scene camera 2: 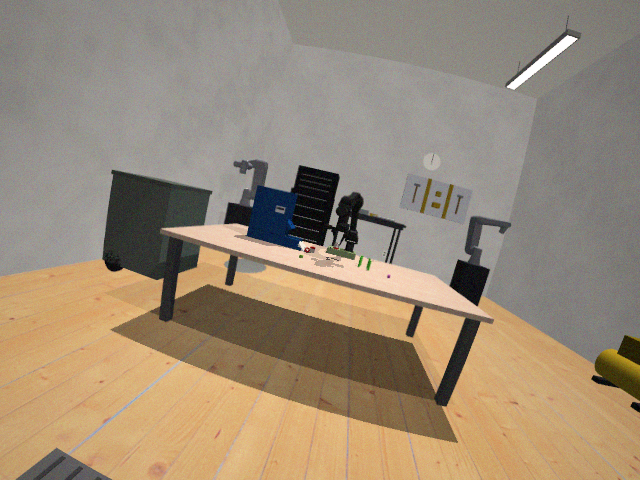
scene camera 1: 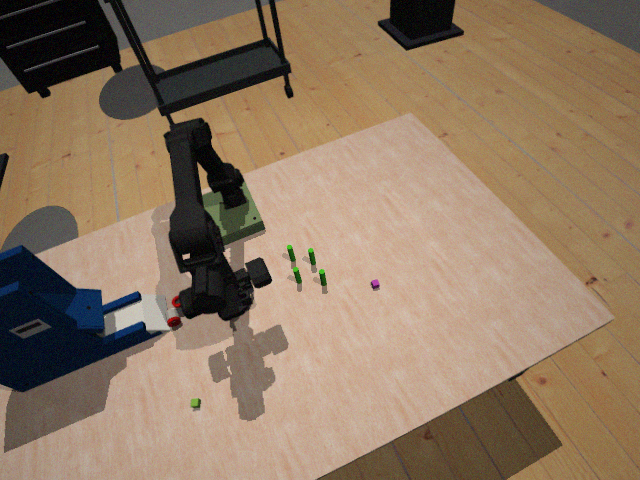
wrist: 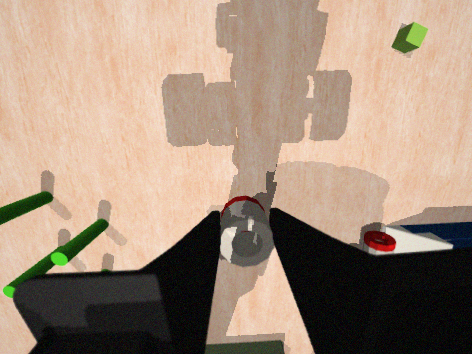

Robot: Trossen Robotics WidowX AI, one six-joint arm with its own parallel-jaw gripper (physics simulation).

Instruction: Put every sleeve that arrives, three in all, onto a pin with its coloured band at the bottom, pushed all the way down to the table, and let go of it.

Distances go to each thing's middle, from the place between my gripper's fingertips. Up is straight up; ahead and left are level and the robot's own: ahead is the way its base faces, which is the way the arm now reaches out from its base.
Now: the green cube (wrist: 410, 37) 160 mm to the right of my hand, 140 mm ahead of it and 90 mm below it.
